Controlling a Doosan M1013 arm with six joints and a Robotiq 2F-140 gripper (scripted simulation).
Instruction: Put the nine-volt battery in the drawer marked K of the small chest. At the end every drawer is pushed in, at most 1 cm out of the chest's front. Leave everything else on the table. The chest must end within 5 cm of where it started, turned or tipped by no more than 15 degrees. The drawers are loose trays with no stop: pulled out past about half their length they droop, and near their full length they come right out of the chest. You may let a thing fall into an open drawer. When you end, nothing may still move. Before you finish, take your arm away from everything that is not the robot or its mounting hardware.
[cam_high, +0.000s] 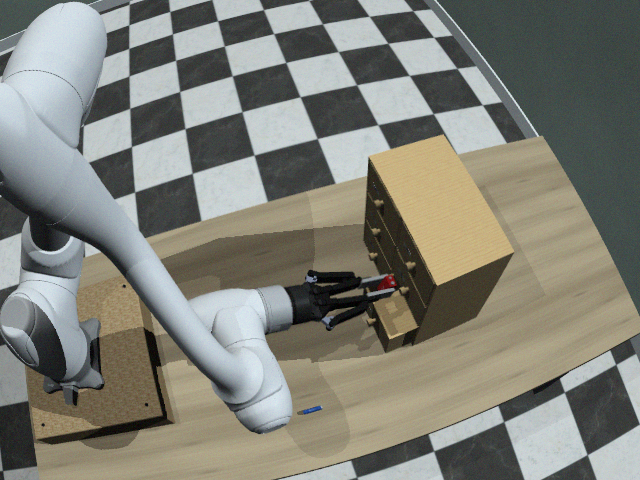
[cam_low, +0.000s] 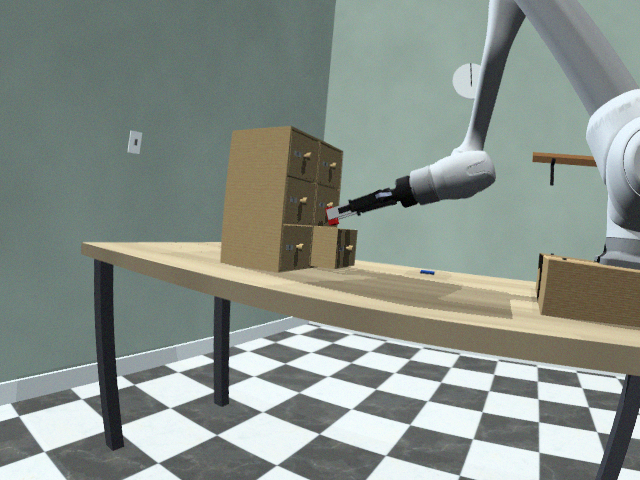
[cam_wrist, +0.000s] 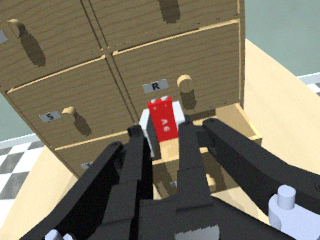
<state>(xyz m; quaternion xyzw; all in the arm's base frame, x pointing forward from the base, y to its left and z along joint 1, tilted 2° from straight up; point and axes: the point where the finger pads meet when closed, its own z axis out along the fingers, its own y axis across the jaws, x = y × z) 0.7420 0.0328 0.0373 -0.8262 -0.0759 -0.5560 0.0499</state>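
My hand is 30 mm short of the red nine-volt battery and 10 mm to the right of it. The rest, counted from my hand: small blue object: 180 mm behind, 210 mm to the right, 150 mm below; then drawer: 70 mm ahead, 20 mm to the right, 120 mm below.
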